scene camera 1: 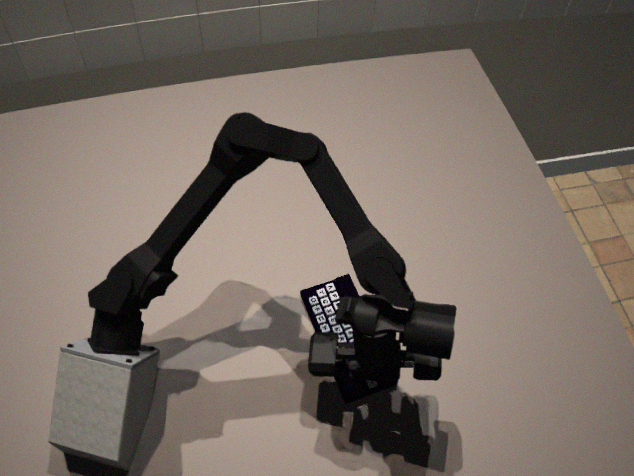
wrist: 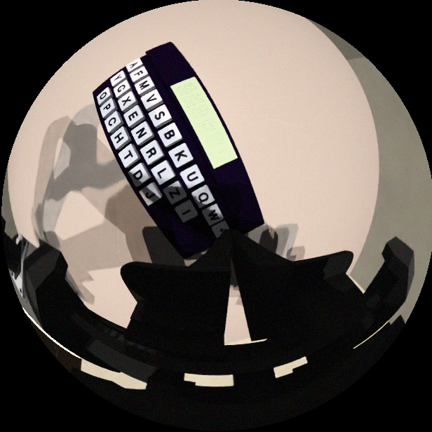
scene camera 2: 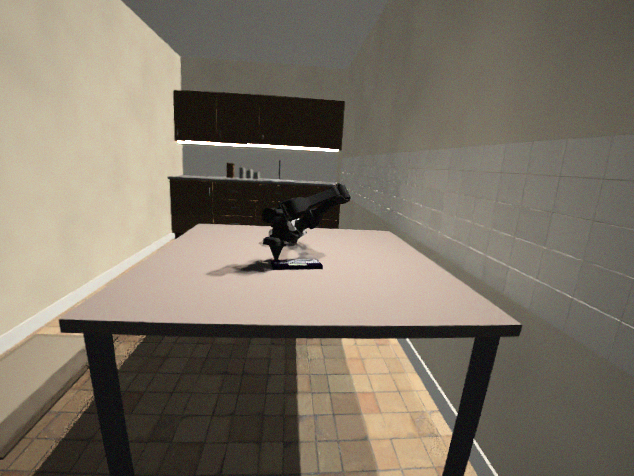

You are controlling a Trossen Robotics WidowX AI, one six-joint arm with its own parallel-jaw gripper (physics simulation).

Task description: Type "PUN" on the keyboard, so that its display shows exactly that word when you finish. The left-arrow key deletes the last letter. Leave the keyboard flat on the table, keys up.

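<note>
The dark keyboard (scene camera 1: 345, 283) (scene camera 2: 317, 266) (wrist: 230, 185) lies flat on the table, keys up. In the wrist view its pale green display (wrist: 204, 122) shows no letters. The P key (wrist: 107, 106) is in the outer row at the upper left, the N key (wrist: 141, 132) in the middle row, and the U key (wrist: 192, 176) in the row beside the display. My gripper (scene camera 2: 276, 258) (wrist: 229, 234) is shut and empty, pointing down, its tips over the near end of the keyboard at the partly hidden arrow key (wrist: 220, 229). Whether they touch it is unclear.
The arm's pale base block (scene camera 1: 89, 399) stands on the table (scene camera 1: 486, 230) (scene camera 2: 286, 302) at the left in scene camera 1. The arm arches from it to the keyboard. Dark cabinets (scene camera 2: 302, 122) hang on the far wall.
</note>
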